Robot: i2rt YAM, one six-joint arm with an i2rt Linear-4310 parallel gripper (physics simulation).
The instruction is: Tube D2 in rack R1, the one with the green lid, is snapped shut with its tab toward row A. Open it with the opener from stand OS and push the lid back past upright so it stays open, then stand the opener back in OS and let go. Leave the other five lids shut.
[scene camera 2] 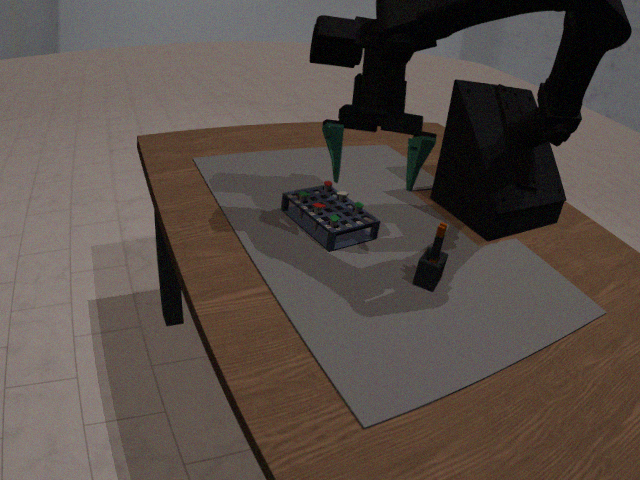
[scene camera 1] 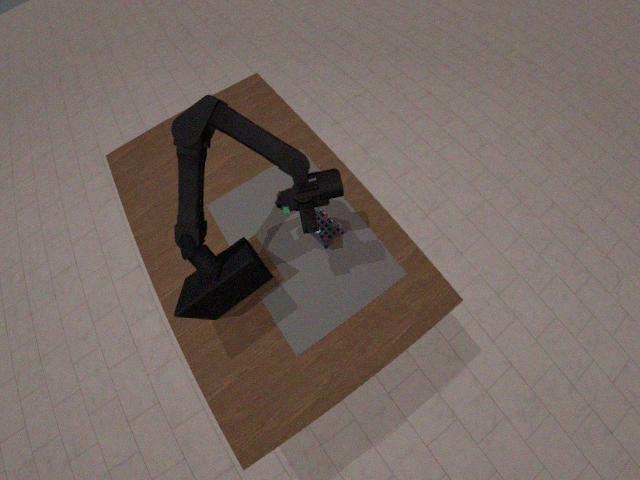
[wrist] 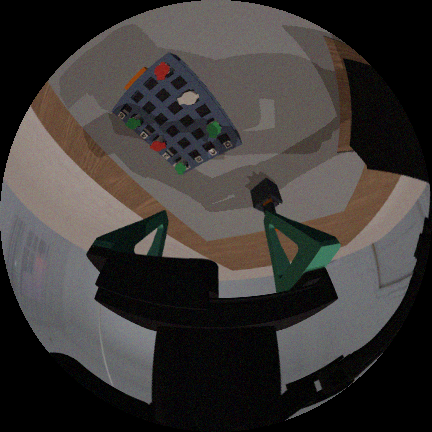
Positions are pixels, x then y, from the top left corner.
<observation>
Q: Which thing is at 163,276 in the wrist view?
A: The gripper.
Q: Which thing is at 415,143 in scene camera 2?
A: The gripper.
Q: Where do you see a grey mat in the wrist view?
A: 279,89
</observation>
